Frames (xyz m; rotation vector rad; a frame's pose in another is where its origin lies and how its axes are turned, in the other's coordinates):
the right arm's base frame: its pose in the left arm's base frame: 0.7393 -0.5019 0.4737 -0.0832 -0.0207 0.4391
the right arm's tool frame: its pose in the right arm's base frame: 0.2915 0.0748 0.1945 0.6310 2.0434 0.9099
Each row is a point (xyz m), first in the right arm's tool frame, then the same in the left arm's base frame.
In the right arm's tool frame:
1: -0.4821 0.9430 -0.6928
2: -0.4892 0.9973 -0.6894
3: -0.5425 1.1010 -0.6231
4: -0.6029 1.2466 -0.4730
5: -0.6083 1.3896 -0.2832
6: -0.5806 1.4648 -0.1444
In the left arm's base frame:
1: 0.7515 -0.2928 1.9093
2: 0.7490 -0.2569 1.9507
3: 0.8109 -0.1625 2.0232
4: 0.9205 0.0126 2.0915
5: 1.0114 0.2314 2.1113
6: 1.0587 0.3828 2.0881

